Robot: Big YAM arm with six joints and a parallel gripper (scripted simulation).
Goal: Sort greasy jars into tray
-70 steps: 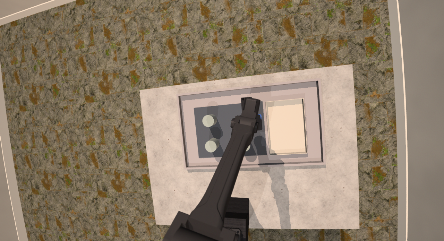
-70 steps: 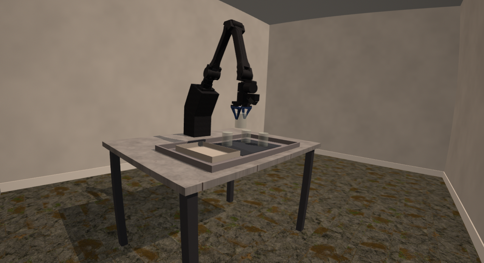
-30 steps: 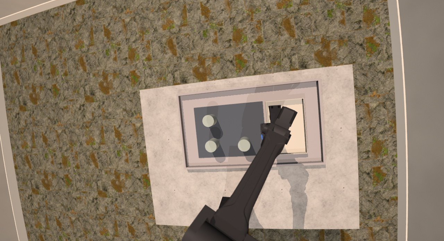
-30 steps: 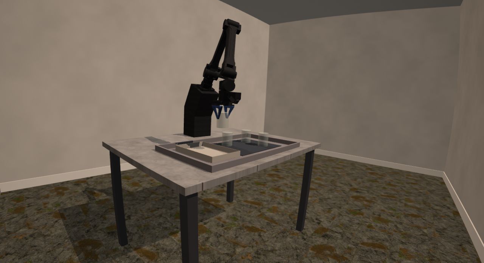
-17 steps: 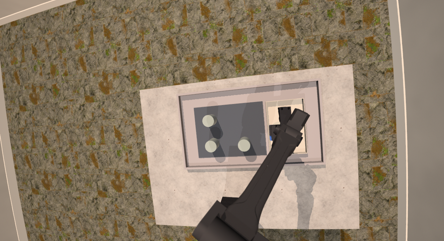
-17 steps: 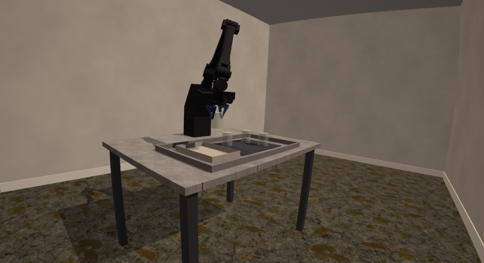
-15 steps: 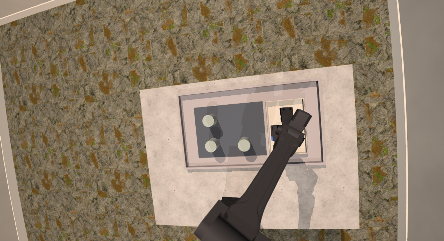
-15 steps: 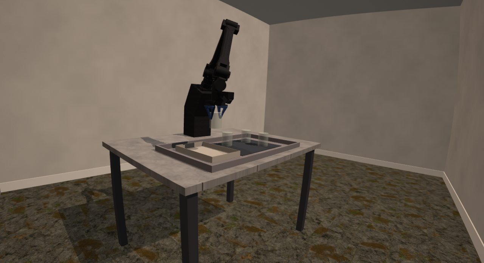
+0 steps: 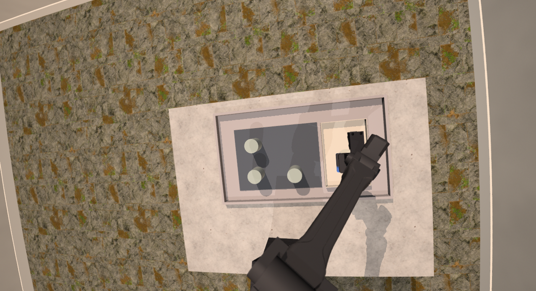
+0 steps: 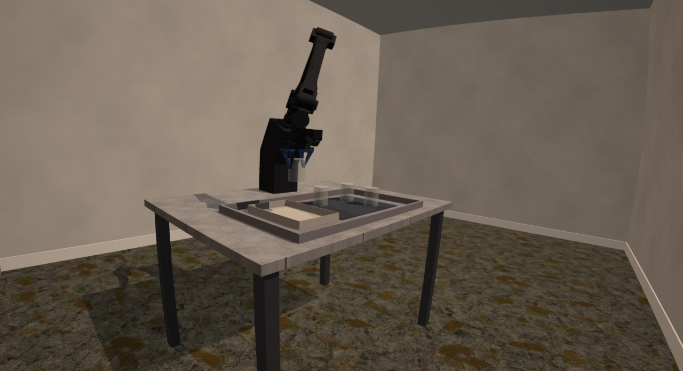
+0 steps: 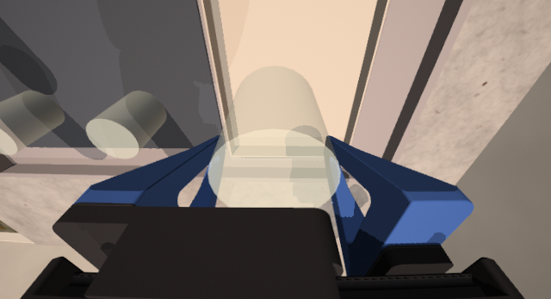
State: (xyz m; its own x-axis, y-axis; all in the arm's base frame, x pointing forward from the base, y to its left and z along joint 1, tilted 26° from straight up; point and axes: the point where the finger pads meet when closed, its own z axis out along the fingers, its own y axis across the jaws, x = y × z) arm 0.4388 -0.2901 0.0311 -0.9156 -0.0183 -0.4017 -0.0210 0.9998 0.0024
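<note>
Right now the cream tray is 20 mm to the right of my hand and 180 mm below it. Also, from my hand: dark grey mat 10 mm behind, 300 mm to the left, 190 mm below.
</note>
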